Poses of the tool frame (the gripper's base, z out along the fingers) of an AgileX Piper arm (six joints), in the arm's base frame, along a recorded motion.
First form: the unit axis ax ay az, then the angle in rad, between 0 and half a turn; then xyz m.
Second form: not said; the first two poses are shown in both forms.
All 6 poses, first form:
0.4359 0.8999 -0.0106 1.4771 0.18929 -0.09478 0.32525
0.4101 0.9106 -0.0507 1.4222 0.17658 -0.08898 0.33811
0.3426 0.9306 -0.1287 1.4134 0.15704 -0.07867 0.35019
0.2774 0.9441 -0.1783 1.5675 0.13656 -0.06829 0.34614
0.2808 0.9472 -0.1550 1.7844 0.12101 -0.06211 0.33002
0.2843 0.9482 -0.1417 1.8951 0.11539 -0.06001 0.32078
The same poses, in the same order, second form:
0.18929 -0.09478 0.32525 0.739 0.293 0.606 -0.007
0.17658 -0.08898 0.33811 0.758 0.268 0.594 -0.033
0.15704 -0.07867 0.35019 0.761 0.222 0.604 -0.084
0.13656 -0.06829 0.34614 0.708 0.196 0.666 -0.126
0.12101 -0.06211 0.33002 0.628 0.219 0.737 -0.121
0.11539 -0.06001 0.32078 0.584 0.231 0.770 -0.115

